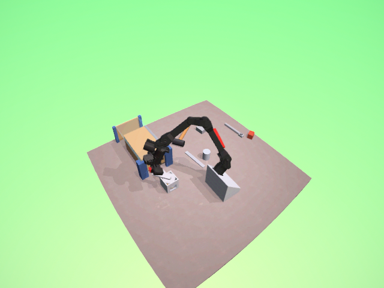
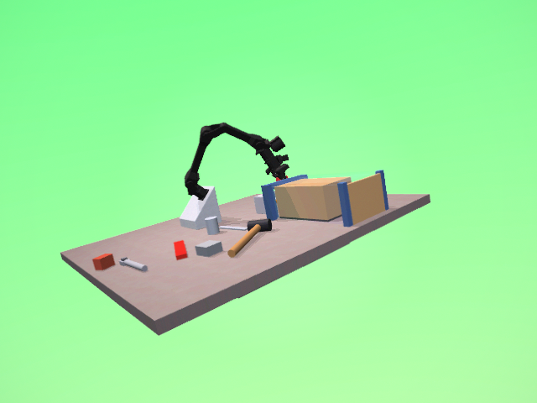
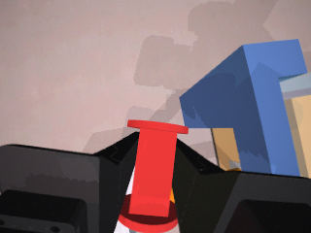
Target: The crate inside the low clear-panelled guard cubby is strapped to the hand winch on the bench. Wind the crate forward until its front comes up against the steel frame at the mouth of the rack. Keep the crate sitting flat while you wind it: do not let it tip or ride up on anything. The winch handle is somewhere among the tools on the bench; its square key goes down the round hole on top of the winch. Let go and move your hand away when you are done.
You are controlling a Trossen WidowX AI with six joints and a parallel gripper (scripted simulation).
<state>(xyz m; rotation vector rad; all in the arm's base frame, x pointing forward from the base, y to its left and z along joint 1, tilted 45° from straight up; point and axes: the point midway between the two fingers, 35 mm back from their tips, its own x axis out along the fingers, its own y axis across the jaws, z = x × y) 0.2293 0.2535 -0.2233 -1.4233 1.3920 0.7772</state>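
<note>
Right now the winch handle is 4 cm to the right of my gripper tip, 3 cm below it and 3 cm behind it. The rest, counted from my gripper tip: flat steel bar 36 cm to the right, 13 cm below, 4 cm ahead; white winch 10 cm to the right, 10 cm below, 9 cm behind; red grip 2 cm to the right.
</note>
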